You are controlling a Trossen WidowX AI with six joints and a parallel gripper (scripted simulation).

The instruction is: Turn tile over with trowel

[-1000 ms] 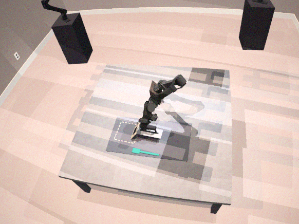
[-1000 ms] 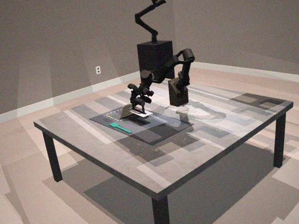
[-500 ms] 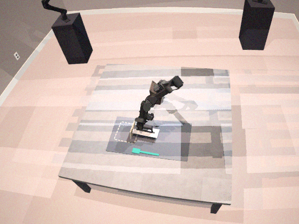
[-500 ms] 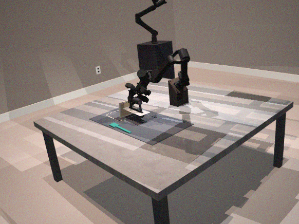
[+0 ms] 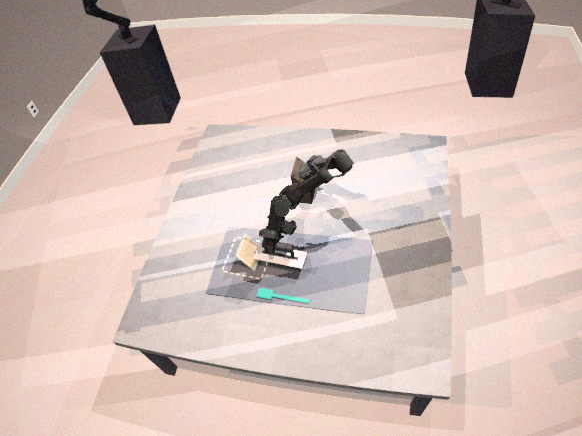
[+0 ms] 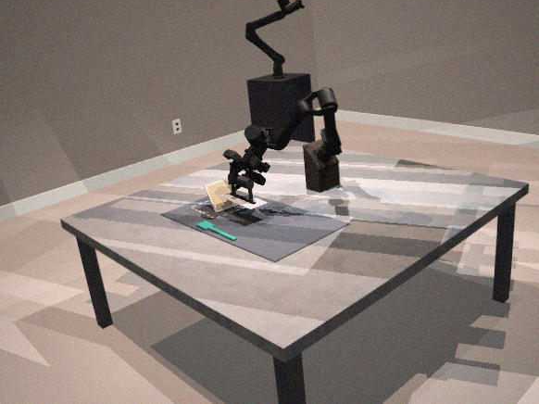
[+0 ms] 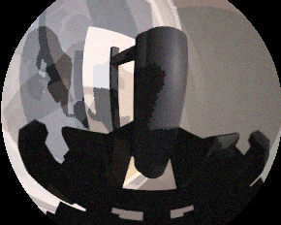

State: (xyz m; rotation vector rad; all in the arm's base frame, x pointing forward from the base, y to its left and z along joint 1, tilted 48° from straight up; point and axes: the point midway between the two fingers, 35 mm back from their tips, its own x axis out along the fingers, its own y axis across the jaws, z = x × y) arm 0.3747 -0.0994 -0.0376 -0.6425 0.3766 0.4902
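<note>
The grey mat lies 1 cm behind my gripper tip, 6 cm to the left of it and 13 cm below it. Round my gripper tip: teal trowel (13 cm ahead, 3 cm to the left, 11 cm below); then tile (4 cm behind, 11 cm to the right, 6 cm below).
</note>
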